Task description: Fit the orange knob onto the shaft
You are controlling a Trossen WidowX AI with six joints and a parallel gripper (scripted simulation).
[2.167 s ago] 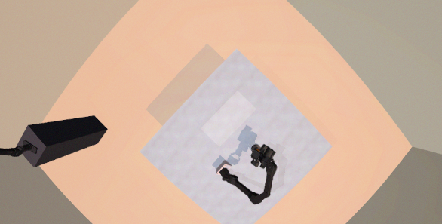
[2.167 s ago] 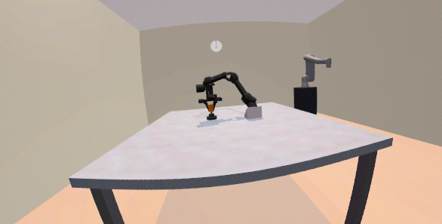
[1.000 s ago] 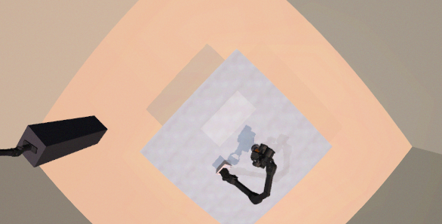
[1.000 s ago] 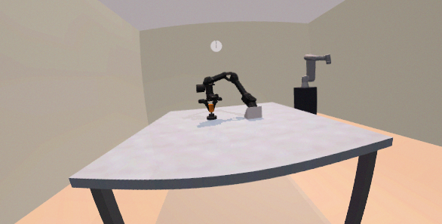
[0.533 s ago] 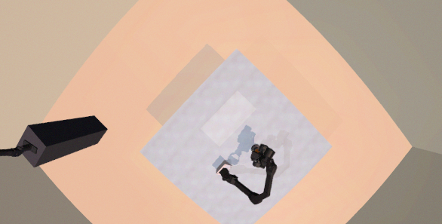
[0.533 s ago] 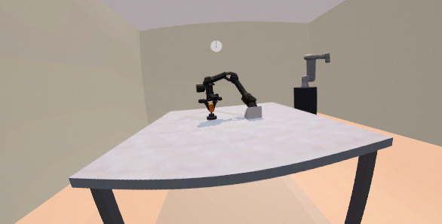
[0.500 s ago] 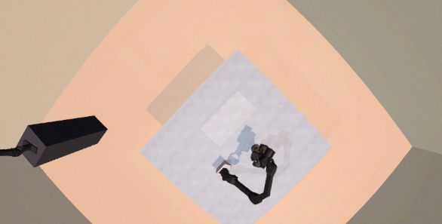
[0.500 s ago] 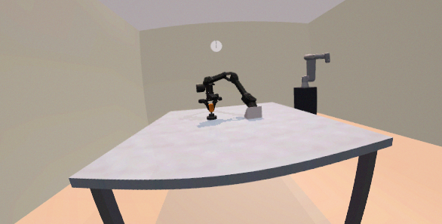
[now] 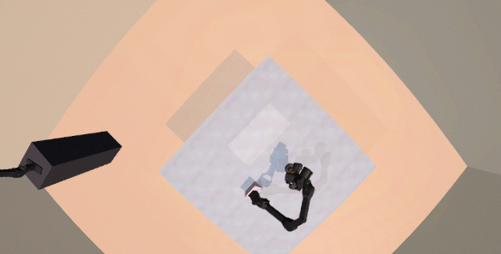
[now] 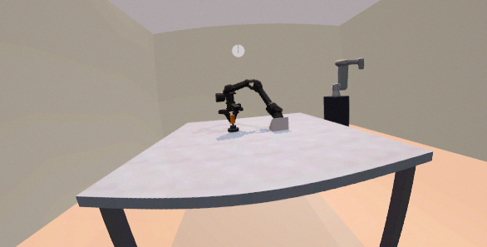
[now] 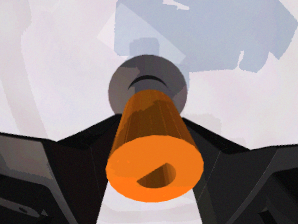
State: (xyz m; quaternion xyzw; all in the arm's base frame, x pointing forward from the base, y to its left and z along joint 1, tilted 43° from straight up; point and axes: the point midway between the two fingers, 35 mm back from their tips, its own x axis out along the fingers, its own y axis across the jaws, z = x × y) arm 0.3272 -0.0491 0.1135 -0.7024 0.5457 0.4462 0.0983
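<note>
My gripper tip is now 40 mm above the round dark pedestal. From my gripper tip the other things lie so: orange knob (20 mm above).
</note>
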